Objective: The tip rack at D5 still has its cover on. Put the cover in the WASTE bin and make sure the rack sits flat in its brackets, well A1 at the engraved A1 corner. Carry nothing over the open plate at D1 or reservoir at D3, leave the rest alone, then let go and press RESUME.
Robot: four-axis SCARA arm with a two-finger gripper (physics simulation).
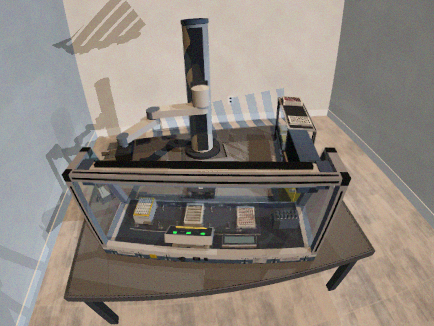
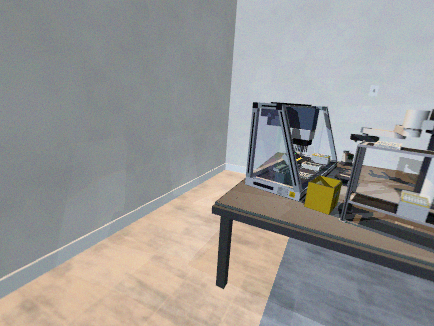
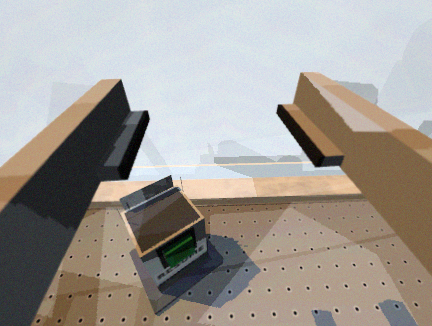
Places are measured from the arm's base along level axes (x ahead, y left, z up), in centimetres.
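Pixels of known places: gripper, between the fingertips: (image 1: pixel 100 157) (image 3: pixel 213 95); arm's base, origin of its link: (image 1: pixel 202 148).
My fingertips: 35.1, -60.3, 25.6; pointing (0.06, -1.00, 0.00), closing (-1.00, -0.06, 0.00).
Note:
Ahead of a thing's pixels: the offset from my fingertips to its top centre, as dx, dy, dz. "spot": to the spot under its first point.
My gripper (image 1: pixel 124 151) (image 3: pixel 213 95) hangs at the arm's end behind the left part of the enclosure. Its fingers stand apart with nothing between them. A box lettered RESUME with a green button {spot: +3.6, +0.2, -15.5} (image 3: pixel 180 250) stands on the perforated surface, low and left of centre between the fingers. Inside the enclosure, a white and yellow tip rack (image 1: pixel 145 210) stands at the left, a pale plate-like item (image 1: pixel 194 213) in the middle and another {+36.6, +74.2, -18.3} (image 1: pixel 246 216) right of it. Slot labels, engraved corner and cover are too small to tell. A yellow bin {+21.6, +105.2, -10.8} (image 2: pixel 324 195) (image 1: pixel 291 194) stands beside the enclosure.
The enclosure's top rail {spot: +56.1, +56.7, +25.4} (image 1: pixel 210 176) crosses in front of the arm column (image 1: pixel 196 65). A dark tube rack (image 1: pixel 285 217) stands inside at the right. A shelf stand (image 2: pixel 356 175) rises beside the bin, with another yellow-topped rack {-10.6, +115.3, -7.3} (image 2: pixel 415 205) low in it. Pipette tips {spot: +36.7, +94.8, +2.1} (image 2: pixel 301 148) hang inside the enclosure.

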